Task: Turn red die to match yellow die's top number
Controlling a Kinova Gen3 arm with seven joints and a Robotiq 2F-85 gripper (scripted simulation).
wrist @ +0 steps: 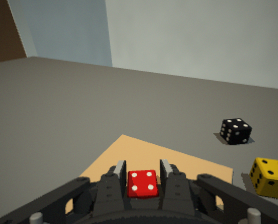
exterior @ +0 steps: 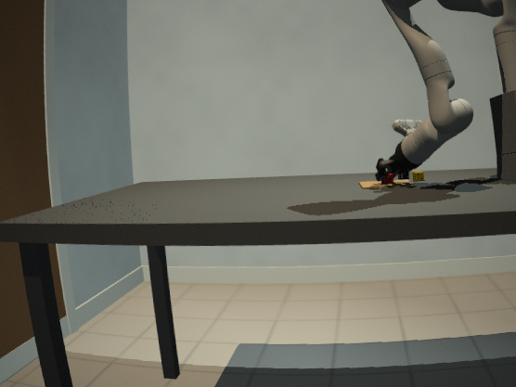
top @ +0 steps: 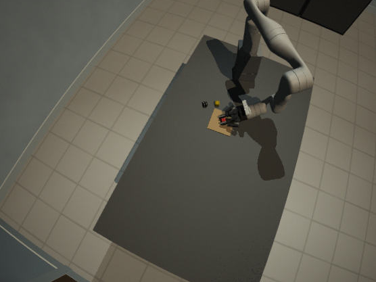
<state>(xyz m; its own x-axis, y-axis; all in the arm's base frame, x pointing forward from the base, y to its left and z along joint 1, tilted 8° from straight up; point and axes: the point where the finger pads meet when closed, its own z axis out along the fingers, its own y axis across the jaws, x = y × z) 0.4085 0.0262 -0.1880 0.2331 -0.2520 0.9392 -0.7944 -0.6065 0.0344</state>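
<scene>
My gripper is now 1 cm above the red die. The rest, counted from my hand: yellow die (9 cm behind, 8 cm to the right, 1 cm below); tan mat (3 cm below); black die (14 cm to the right, 5 cm behind, 1 cm below).
</scene>
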